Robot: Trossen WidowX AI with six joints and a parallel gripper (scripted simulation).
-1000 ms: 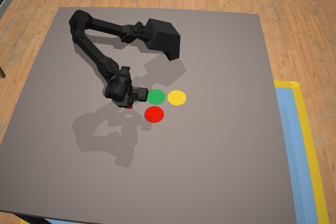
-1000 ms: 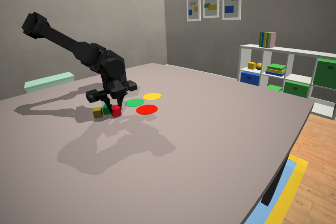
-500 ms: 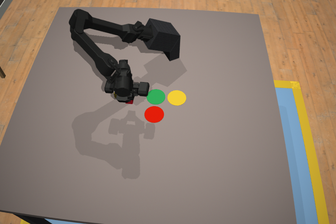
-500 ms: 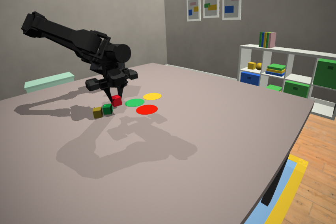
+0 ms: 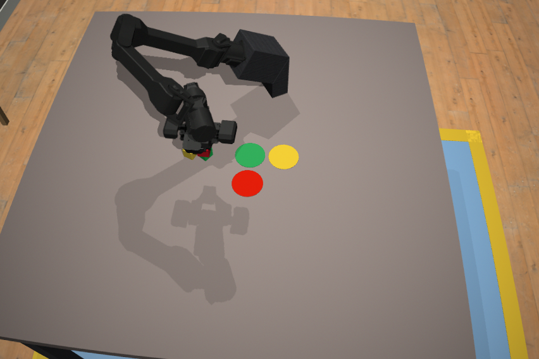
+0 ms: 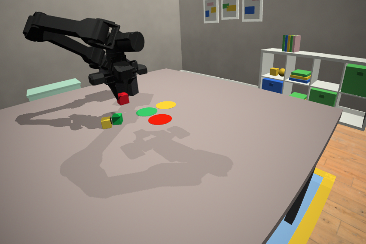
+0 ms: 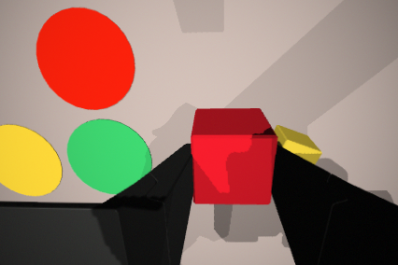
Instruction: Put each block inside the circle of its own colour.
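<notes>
Now: the red circle 60 mm ahead of my hand, 110 mm to the left of it and 140 mm below it. From my hand the other things lie so: green block (60 mm behind, 130 mm below); then yellow block (70 mm behind, 40 mm to the right, 130 mm below); then red block (40 mm below).
</notes>
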